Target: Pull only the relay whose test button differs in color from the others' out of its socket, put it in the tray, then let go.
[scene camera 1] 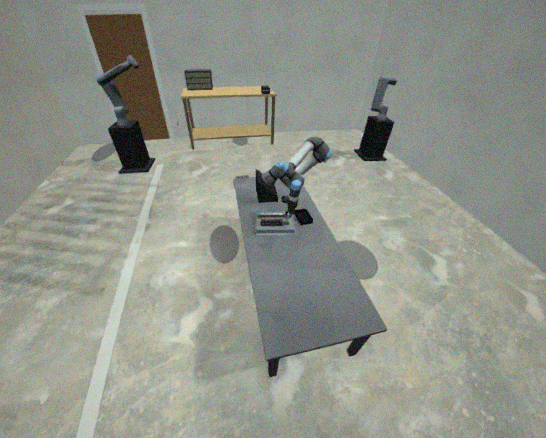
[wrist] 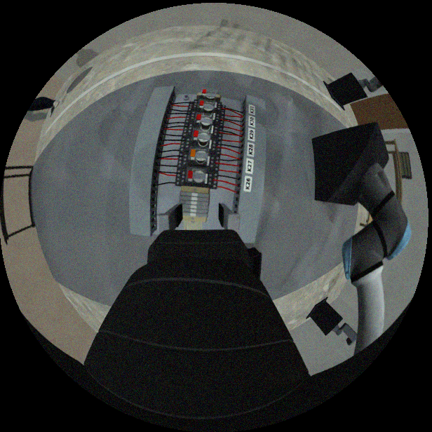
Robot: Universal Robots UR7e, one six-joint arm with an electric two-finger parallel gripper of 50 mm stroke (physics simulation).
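Seen in the pictures: gripper, fingertip midpoint: (scene camera 1: pixel 286 217); arm's base, origin of the base link: (scene camera 1: pixel 266 180).
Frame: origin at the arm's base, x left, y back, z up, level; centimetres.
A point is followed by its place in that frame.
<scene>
The relay with the orange test button (wrist: pixel 200 156) sits upright in its socket in the wrist view, second from the near end of the row, by the K27 label. The relays beside it, such as the nearest one (wrist: pixel 198 175), have red buttons. My gripper (wrist: pixel 200 210) (scene camera 1: pixel 290 214) @(x 11.3, y -48.1, z -6.2 cm) is open and empty. It is over the near end of the rail, around the line of the grey terminal blocks (wrist: pixel 194 202), short of the relays. The black tray (scene camera 1: pixel 304 216) @(x 28.8, y -41.2, z -12.6 cm) lies on the table right of the relay panel in the scene view; I cannot make it out clearly in the wrist view.
Grey wire ducts (wrist: pixel 145 165) (wrist: pixel 254 175) run along both sides of the row, with red and black wires to the sockets. The panel stands on the grey table (scene camera 1: pixel 310 280) @(x 17.1, y -106.3, z -12.9 cm). A black block (scene camera 1: pixel 266 187) @(x -2.0, y -14.6, z 2.1 cm) (wrist: pixel 345 162) stands behind it at the arm's base.
</scene>
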